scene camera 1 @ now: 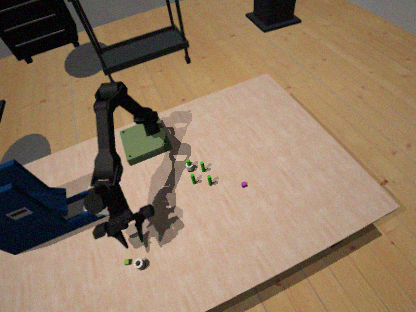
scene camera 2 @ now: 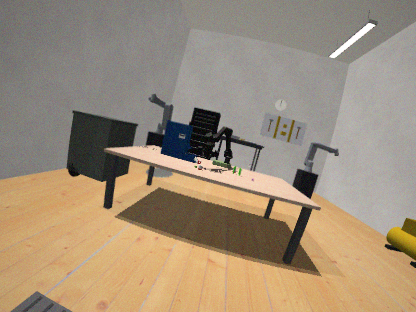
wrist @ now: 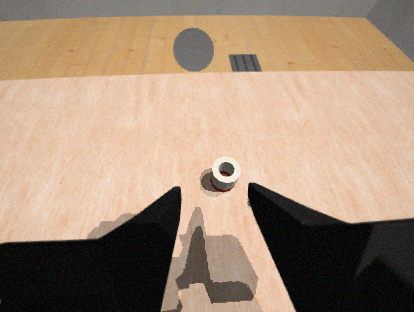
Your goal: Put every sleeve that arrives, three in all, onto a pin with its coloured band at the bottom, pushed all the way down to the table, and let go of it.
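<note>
A white sleeve (scene camera 1: 140,263) (wrist: 225,181) stands upright near the table's front edge, its red band at the bottom. My gripper (scene camera 1: 136,248) (wrist: 214,190) is partly open and empty. It hangs above the table, tilted, with the sleeve just beyond its fingertips and nearer the right finger in the wrist view. Several green pins stand upright mid-table, among them a back right pin (scene camera 1: 202,166), a front left pin (scene camera 1: 193,178) and a front right pin (scene camera 1: 210,180). Another white sleeve (scene camera 1: 190,168) is around the back left pin, low down, with red at its bottom. Part of something red shows at the chute, mostly hidden by the arm.
A small light-green cube (scene camera 1: 127,261) lies beside the front sleeve. A magenta cube (scene camera 1: 244,184) lies right of the pins. A blue feeder (scene camera 1: 37,215) (scene camera 2: 176,141) with a chute stands at the left. A green block (scene camera 1: 142,145) lies at the arm's base.
</note>
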